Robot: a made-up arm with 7 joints. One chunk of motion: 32 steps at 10 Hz.
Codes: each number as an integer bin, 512 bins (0 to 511) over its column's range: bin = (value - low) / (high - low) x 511, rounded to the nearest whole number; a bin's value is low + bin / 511 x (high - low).
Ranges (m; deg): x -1.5..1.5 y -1.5..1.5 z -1.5..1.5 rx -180..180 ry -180..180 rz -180..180
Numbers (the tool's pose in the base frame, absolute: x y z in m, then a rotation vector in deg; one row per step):
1: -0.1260 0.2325 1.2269 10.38 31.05 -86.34
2: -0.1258 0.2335 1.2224 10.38 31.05 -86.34
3: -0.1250 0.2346 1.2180 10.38 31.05 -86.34
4: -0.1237 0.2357 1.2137 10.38 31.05 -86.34
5: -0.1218 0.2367 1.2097 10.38 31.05 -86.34
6: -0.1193 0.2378 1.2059 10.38 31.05 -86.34
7: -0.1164 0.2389 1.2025 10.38 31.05 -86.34
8: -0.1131 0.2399 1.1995 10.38 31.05 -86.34
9: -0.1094 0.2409 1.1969 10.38 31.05 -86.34
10: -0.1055 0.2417 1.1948 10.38 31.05 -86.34
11: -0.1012 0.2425 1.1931 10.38 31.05 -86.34
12: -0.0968 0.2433 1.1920 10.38 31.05 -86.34
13: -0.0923 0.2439 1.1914 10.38 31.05 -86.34
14: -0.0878 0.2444 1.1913 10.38 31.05 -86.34
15: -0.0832 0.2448 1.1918 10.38 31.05 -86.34
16: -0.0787 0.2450 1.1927 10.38 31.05 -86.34
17: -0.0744 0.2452 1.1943 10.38 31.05 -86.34
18: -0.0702 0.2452 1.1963 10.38 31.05 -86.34
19: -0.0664 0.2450 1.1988 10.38 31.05 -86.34
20: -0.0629 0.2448 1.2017 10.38 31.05 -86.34
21: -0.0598 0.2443 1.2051 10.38 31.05 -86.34
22: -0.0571 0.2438 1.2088 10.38 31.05 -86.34
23: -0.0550 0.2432 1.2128 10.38 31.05 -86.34
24: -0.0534 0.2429 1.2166 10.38 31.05 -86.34
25: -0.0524 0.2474 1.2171 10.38 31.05 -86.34
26: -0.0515 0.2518 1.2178 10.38 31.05 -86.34
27: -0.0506 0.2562 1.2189 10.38 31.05 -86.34
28: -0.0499 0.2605 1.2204 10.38 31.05 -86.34
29: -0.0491 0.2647 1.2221 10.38 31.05 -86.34
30: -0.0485 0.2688 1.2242 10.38 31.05 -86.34
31: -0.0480 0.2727 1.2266 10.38 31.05 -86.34
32: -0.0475 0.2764 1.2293 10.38 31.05 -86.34
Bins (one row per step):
1: 234 295 464 270 300 133
2: 234 295 464 270 300 133
3: 234 295 463 270 300 133
4: 234 296 462 270 300 133
5: 235 296 462 270 300 133
6: 235 296 461 270 300 133
7: 236 296 460 270 300 133
8: 236 296 460 270 300 133
9: 237 297 459 270 300 133
10: 238 297 459 270 300 133
11: 238 297 459 270 300 133
12: 239 297 459 270 300 133
13: 240 297 458 270 300 133
14: 241 297 458 270 300 133
15: 241 297 459 270 300 133
16: 242 297 459 270 300 133
17: 243 297 459 270 300 133
18: 244 297 459 270 300 133
19: 244 297 460 270 300 133
20: 245 297 460 270 300 133
21: 245 297 461 270 300 133
22: 246 297 461 270 300 133
23: 246 297 462 270 300 133
24: 246 297 463 270 300 133
25: 247 298 463 270 300 133
26: 247 298 463 270 300 133
27: 247 299 463 270 300 133
28: 247 300 463 270 300 133
29: 247 301 464 270 300 133
30: 247 301 464 270 300 133
31: 247 302 464 270 300 133
32: 247 303 465 270 300 133

